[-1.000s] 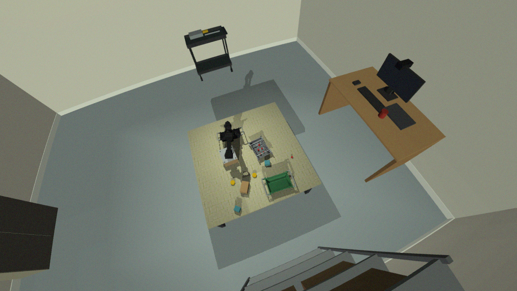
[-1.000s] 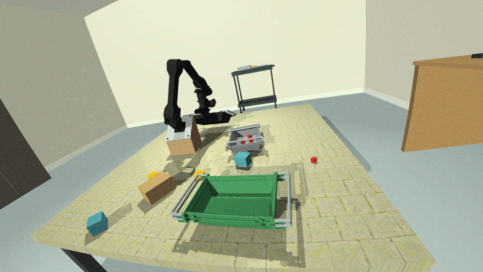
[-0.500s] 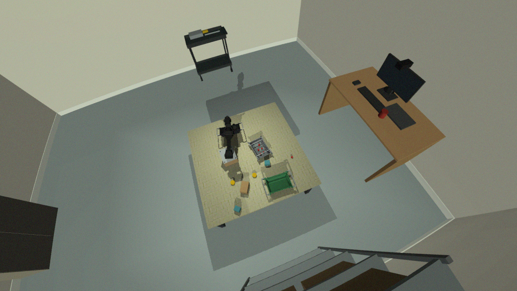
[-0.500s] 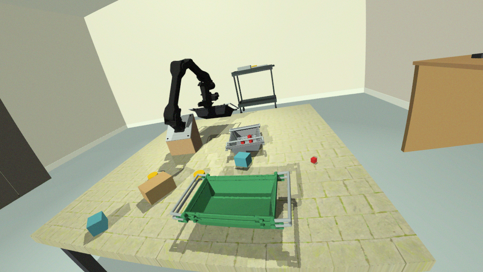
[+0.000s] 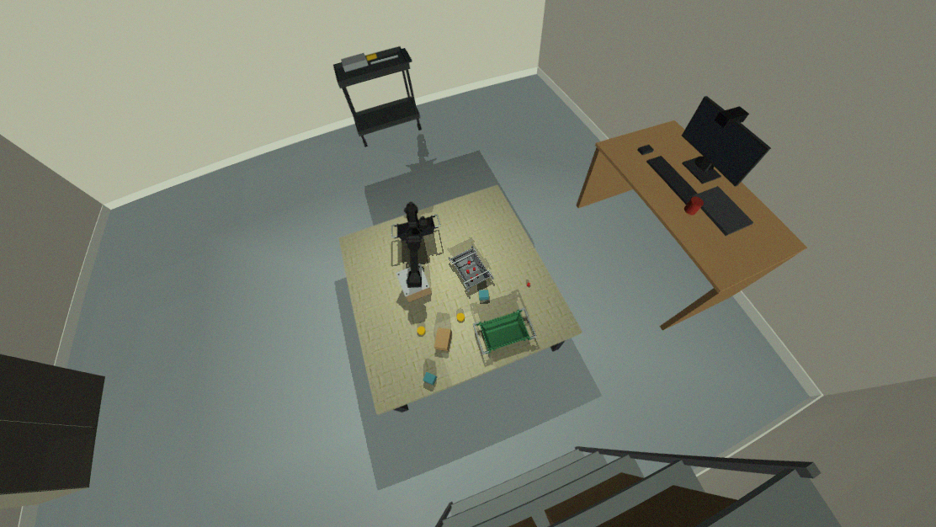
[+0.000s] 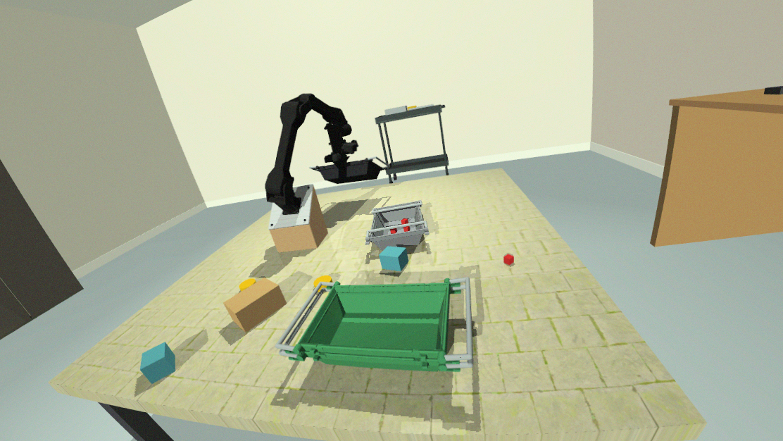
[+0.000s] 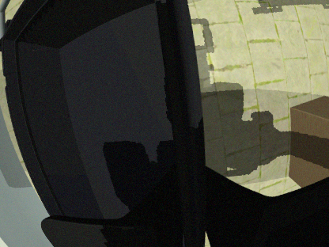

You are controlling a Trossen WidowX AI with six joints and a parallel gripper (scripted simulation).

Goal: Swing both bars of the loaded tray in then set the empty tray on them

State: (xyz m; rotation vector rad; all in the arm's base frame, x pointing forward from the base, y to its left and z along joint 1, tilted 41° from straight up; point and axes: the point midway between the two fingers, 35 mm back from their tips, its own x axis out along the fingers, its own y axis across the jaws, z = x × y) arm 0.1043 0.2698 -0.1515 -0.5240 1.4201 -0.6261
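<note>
Now: gripper tip 80 mm to the right of the black tray and 10 mm short of it. The rest, counted from my gripper tip: tan box: 680 mm to the right, 140 mm below, 50 mm behind.
</note>
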